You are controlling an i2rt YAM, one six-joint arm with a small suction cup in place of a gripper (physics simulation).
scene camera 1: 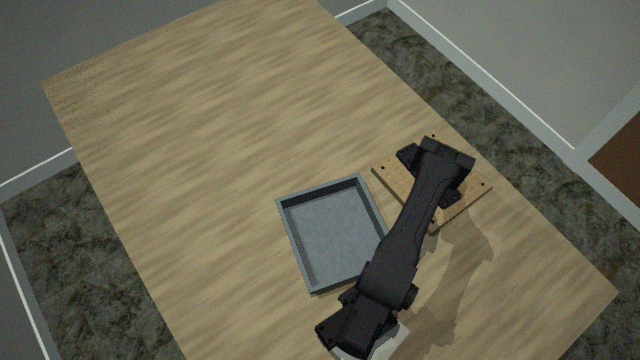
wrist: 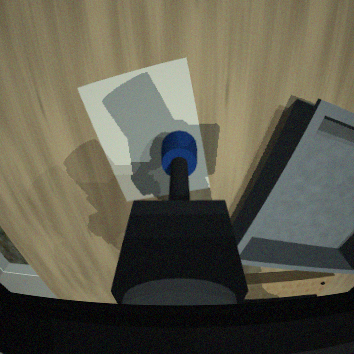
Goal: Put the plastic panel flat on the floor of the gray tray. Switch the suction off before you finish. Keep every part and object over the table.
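Frame: origin at the arm's base, x left, y back, z up, level; millimetres.
Where they show: end effector, tool point: [wrist: 178,146].
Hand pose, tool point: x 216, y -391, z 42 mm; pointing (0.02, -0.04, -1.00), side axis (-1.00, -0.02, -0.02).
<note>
Things, the pixels of their top centre, and the offset from my tool point. Level surfaces: height alone.
- plastic panel, middle of its top: [wrist: 149,142] [scene camera 1: 369,339] dx +33, dy +20, dz -55 mm
- gray tray, middle of its top: [wrist: 346,218] [scene camera 1: 336,228] dx -214, dy +93, dz -11 mm
- table's, its level: dz -61 mm
The plastic panel [scene camera 1: 398,340] [wrist: 175,95] is a thin, pale rectangle lying flat on the table. In the scene view the arm covers most of it, at the bottom edge; in the wrist view it lies left of centre, with the arm's shadow across it. The gray tray [scene camera 1: 332,235] [wrist: 310,200] is an empty, low-walled square. It stands beside the panel, apart from it, at the right in the wrist view. My blue suction cup [wrist: 179,147] appears over the panel's lower right part with a gap below, holding nothing, suction off. The arm hides the cup in the scene view.
A wooden base board [scene camera 1: 392,175] [wrist: 300,286] with dark corner holes lies under the arm's base, close to the tray. The arm reaches past the tray's right side, covering its lower right corner in the scene view. The table's [scene camera 1: 200,150] right edge runs behind the base board.
</note>
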